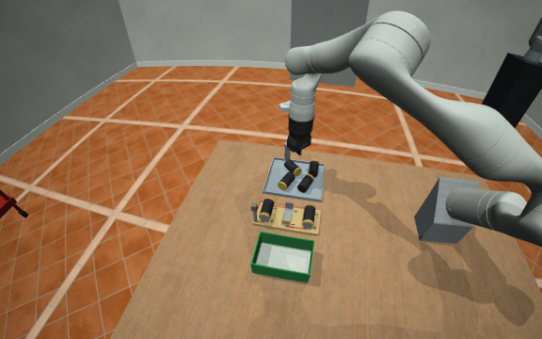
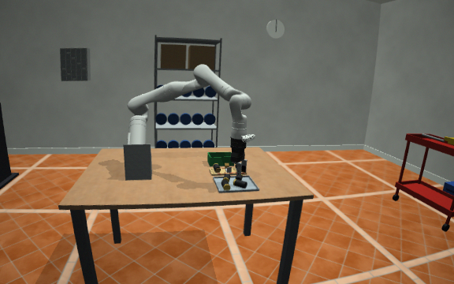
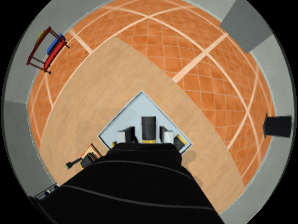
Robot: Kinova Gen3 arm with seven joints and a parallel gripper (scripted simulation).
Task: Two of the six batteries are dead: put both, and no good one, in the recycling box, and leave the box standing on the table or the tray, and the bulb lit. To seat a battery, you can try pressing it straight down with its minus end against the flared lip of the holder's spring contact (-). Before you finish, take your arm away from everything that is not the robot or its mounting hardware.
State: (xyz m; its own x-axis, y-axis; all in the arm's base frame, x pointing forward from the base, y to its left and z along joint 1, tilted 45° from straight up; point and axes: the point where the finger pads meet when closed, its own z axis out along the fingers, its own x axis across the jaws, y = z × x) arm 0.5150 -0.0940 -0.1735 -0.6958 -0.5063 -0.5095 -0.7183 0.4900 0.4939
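The grey tray is 2 cm behind my hand, 4 cm to the left of it and 9 cm below it. The rest, counted from my hand: green recycling box: 3 cm behind, 36 cm to the left, 7 cm below.
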